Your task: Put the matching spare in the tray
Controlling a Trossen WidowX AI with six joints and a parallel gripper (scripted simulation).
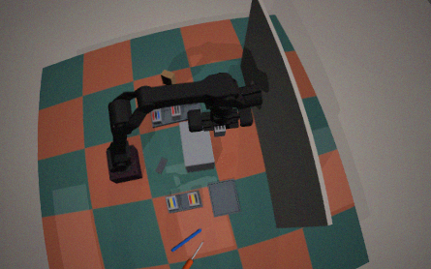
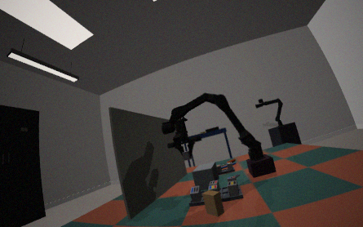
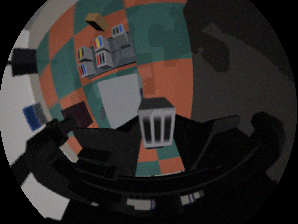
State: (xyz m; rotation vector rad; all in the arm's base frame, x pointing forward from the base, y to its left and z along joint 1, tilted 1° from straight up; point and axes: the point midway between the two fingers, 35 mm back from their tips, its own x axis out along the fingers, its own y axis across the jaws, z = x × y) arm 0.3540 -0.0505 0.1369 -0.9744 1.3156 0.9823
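My gripper tip is now 200 mm to the left of the flat grey tray, 160 mm above it and 60 mm past it. Also, from my gripper tip: tall dark panel 160 mm ahead, 60 mm above, 50 mm to the right; wooden block 330 mm to the left, 130 mm below, 70 mm behind; blue pen 290 mm to the right, 260 mm behind, 160 mm below.
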